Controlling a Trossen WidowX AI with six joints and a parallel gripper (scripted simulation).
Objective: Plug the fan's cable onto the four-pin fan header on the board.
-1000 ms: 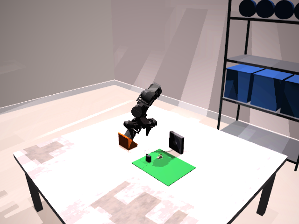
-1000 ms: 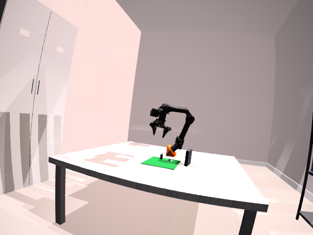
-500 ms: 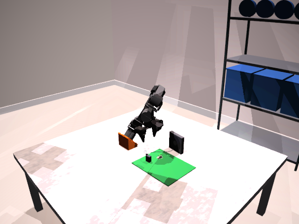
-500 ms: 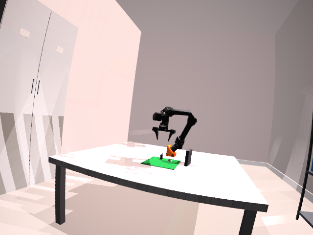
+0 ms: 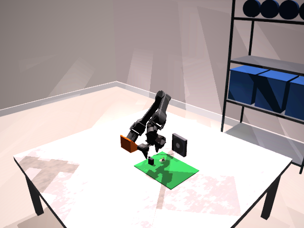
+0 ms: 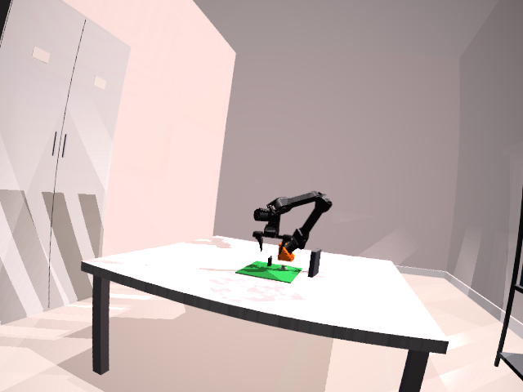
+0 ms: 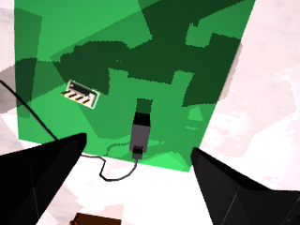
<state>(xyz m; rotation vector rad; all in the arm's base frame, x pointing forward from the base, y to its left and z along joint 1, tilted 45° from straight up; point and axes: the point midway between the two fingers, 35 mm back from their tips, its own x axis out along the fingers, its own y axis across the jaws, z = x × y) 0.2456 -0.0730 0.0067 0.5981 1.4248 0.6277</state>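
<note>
Right now the black fan plug is 4 cm below my gripper tip and 1 cm behind it. From my gripper tip the other things lie so: black fan (21 cm to the left, 3 cm ahead, 1 cm below); green board (9 cm ahead, 8 cm below, 3 cm to the left).
</note>
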